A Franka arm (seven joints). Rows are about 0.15 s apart.
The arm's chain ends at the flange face. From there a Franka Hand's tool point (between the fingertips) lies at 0.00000 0.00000 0.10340 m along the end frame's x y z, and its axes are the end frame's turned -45 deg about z.
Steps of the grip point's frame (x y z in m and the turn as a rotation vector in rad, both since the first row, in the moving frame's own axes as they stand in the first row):
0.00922, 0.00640, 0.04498, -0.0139, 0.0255, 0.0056
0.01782, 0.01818, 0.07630, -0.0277, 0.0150, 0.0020
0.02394, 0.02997, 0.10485, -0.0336, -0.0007, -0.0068
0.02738, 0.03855, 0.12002, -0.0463, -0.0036, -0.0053
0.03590, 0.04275, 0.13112, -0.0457, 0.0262, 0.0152
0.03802, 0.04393, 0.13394, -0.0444, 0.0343, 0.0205
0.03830, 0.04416, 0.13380, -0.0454, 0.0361, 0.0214
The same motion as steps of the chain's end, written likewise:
0.00816, -0.00115, 0.04502, 0.0082, 0.0279, 0.0056
0.02234, -0.00068, 0.07635, -0.0090, 0.0302, 0.0020
0.03571, 0.00176, 0.10491, -0.0243, 0.0233, -0.0068
0.04349, 0.00426, 0.12013, -0.0353, 0.0302, -0.0053
0.05037, 0.00338, 0.13126, -0.0138, 0.0508, 0.0152
0.05220, 0.00338, 0.13410, -0.0071, 0.0556, 0.0205
0.05236, 0.00340, 0.13397, -0.0066, 0.0576, 0.0214

